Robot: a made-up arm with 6 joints.
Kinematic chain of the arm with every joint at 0, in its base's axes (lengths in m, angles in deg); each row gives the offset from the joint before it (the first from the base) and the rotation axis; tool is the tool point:
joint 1: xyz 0 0 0.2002 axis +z
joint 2: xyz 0 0 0 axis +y
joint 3: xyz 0 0 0.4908 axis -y
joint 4: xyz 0 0 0 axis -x
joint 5: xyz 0.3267 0 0 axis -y
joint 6: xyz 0 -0.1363 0 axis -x
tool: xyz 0 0 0
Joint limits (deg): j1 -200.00..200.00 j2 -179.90..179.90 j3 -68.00..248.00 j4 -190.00..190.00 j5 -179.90..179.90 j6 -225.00..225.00
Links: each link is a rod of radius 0.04 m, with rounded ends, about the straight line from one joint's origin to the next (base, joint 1, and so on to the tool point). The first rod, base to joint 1, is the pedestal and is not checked.
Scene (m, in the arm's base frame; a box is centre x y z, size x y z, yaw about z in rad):
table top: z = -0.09
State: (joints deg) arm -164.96 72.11 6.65 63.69 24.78 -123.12
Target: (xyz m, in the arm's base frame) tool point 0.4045 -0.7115 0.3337
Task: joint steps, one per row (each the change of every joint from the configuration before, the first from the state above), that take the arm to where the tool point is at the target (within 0.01 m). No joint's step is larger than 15 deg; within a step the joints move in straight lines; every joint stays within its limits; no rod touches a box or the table.
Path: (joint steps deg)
1: 13.20 -0.08 4.83 2.54 0.00 0.00
2: 13.19 -0.08 4.83 2.55 0.00 0.00
3: 13.20 -0.08 4.82 2.54 0.00 0.00
4: 13.19 -0.08 4.83 2.55 0.00 0.00
5: 13.20 -0.09 4.83 2.54 0.00 0.00
6: 13.20 -0.08 4.83 2.55 0.00 0.00
7: 13.19 -0.08 4.82 2.54 0.00 0.00
8: 13.20 -0.08 4.83 2.54 0.00 0.00

